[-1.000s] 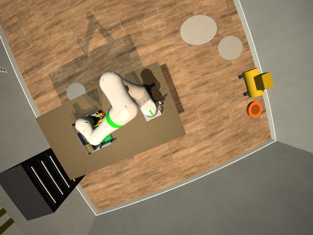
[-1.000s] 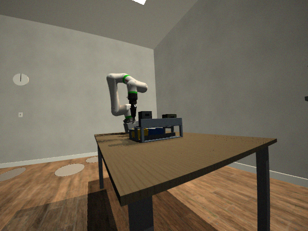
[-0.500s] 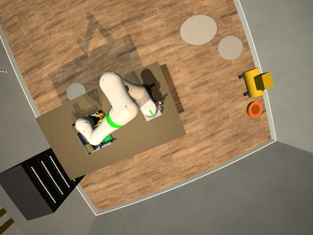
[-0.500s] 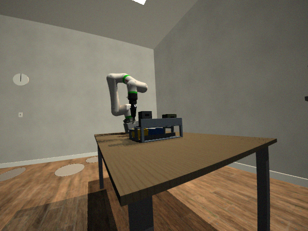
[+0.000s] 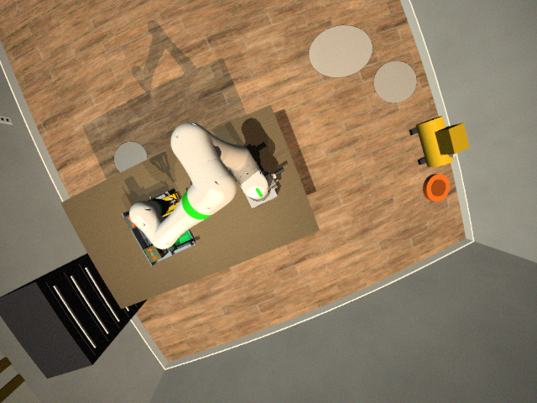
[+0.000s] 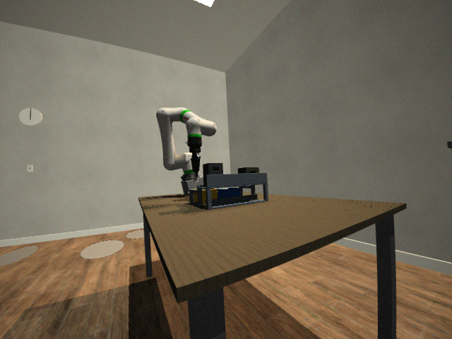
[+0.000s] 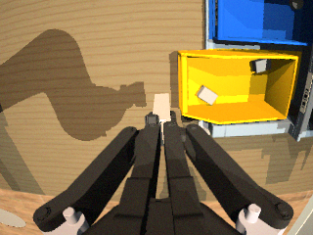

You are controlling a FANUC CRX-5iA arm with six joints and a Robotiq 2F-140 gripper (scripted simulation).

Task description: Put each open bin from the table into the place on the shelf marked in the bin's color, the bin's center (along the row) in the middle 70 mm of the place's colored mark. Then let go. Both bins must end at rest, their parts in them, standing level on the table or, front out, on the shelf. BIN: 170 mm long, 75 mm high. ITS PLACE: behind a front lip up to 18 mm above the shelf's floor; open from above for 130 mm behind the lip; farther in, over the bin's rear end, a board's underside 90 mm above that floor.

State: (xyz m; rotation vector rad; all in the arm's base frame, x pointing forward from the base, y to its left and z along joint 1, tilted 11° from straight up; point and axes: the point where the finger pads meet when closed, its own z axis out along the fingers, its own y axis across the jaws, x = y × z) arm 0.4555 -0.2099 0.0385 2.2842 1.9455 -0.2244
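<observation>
Right now the yellow bin is 11 cm below my hand, 11 cm ahead of it and 2 cm to the right of it. From my hand the other things lie so: blue bin 19 cm ahead, 12 cm below, 9 cm to the left; then blue mark 19 cm ahead, 15 cm below, 9 cm to the left; then yellow mark 17 cm ahead, 15 cm below, 3 cm to the right.
</observation>
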